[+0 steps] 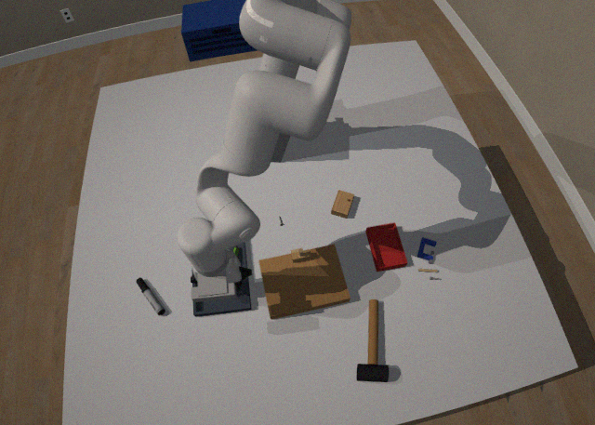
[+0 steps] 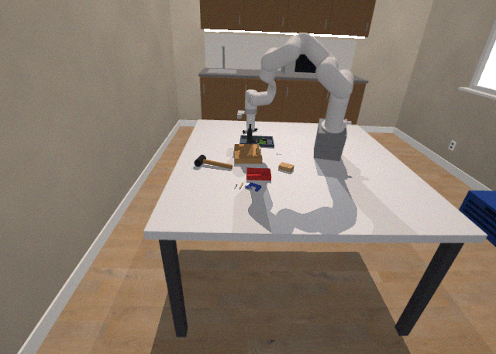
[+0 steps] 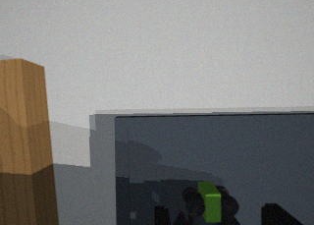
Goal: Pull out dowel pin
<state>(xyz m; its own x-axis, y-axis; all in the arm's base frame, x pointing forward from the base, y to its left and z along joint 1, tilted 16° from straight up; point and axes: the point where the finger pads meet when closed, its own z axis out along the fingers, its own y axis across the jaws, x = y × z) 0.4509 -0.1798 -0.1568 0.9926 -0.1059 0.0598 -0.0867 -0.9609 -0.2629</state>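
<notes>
My gripper is now 5 cm past the grey tray, 4 cm above it and 2 cm to the left of it. Round my hand: red box: 43 cm to the left, 4 cm below, 1 cm behind; small wooden block: 20 cm to the left, 3 cm behind, 1 cm below; dowel pin: 20 cm to the left, 3 cm behind, 1 cm above.
</notes>
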